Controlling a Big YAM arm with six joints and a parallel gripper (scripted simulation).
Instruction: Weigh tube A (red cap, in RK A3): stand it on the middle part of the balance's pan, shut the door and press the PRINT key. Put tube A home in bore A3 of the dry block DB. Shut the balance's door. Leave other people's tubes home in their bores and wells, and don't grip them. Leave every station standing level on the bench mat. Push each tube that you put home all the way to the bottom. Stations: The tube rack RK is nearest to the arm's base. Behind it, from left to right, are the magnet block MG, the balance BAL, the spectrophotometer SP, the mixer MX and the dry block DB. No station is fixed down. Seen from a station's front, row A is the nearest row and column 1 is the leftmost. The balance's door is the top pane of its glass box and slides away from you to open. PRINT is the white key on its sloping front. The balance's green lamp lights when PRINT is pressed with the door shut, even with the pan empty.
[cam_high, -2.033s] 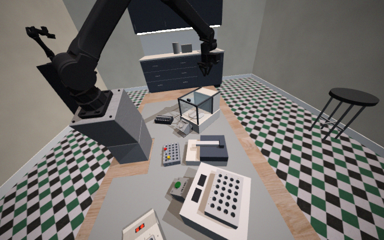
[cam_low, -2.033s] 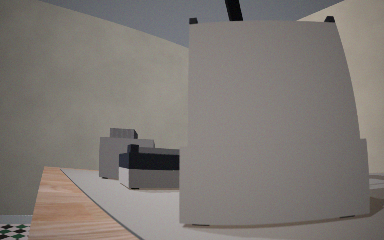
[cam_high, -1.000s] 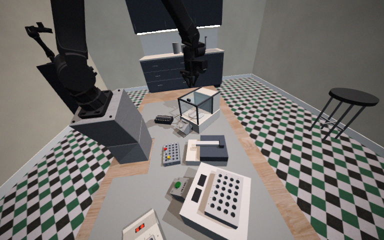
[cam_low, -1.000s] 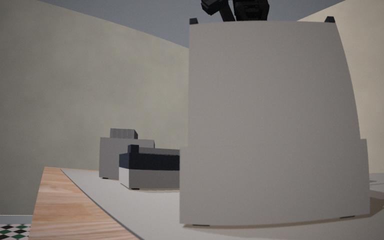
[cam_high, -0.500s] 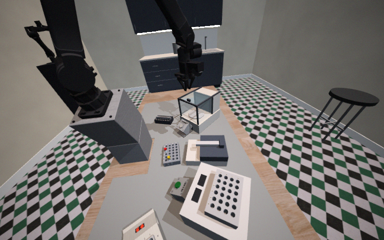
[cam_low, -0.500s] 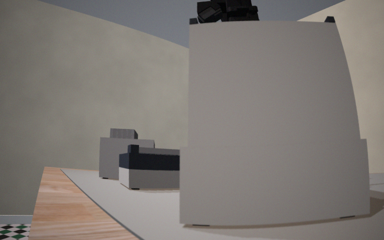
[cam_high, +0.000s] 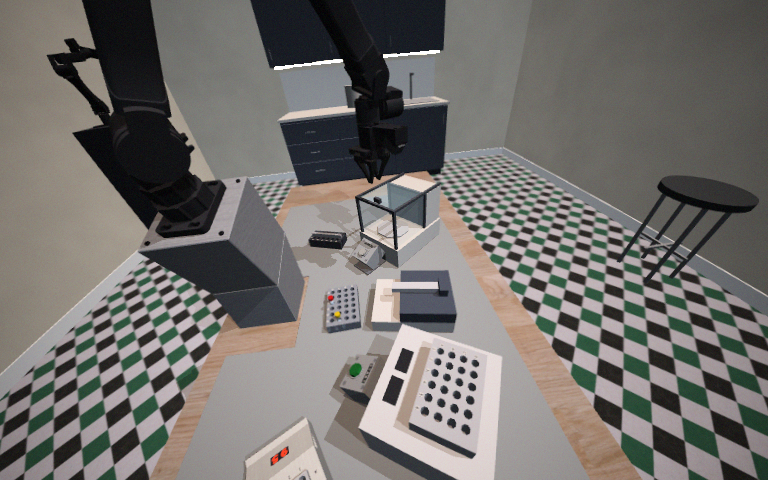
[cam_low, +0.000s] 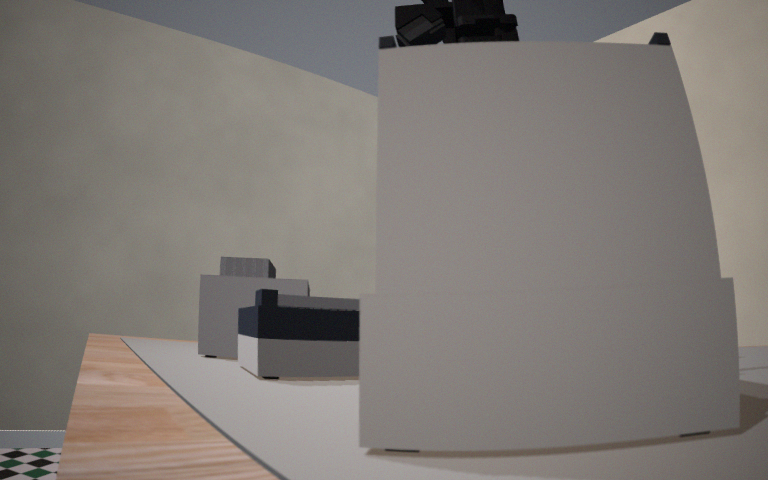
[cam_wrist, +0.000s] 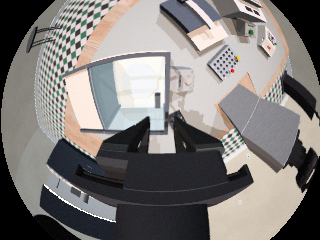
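The balance door is 80 mm below my hand, 30 mm to the left of it and 20 mm ahead of it. The rest, counted from my hand: magnet block (270 mm below, 200 mm behind, 110 mm to the left); then spectrophotometer (240 mm to the right, 220 mm below, 70 mm ahead); then tube rack (270 mm below, 220 mm to the right, 120 mm behind).
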